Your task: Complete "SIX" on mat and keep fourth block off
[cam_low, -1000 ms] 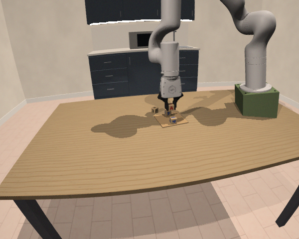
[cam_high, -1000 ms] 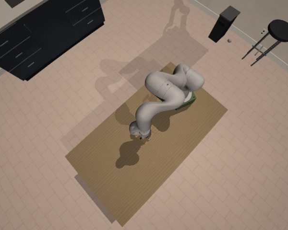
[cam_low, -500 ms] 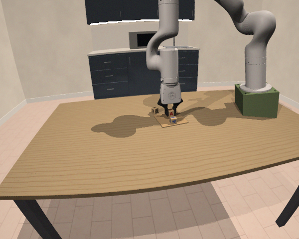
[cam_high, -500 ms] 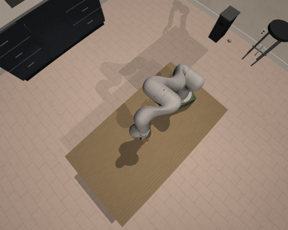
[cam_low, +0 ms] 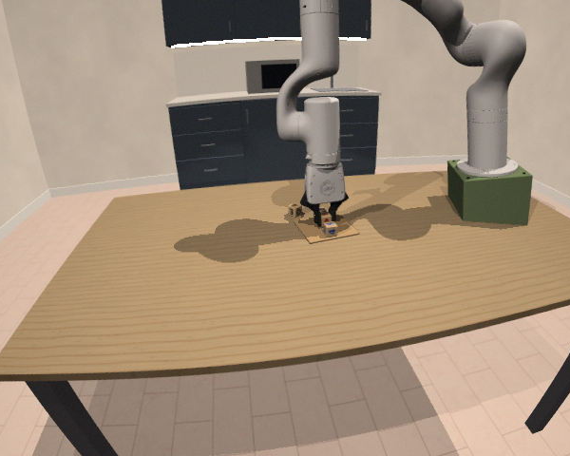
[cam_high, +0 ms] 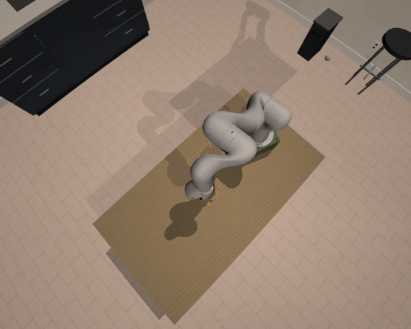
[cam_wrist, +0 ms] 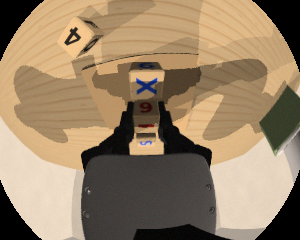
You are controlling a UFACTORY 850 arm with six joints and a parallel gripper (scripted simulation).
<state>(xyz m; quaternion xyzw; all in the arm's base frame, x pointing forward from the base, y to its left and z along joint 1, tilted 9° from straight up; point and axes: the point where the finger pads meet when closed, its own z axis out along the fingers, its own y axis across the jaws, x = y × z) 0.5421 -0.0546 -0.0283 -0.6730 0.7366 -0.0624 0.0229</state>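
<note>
Right now my hand is 3 cm above the mat.
</note>
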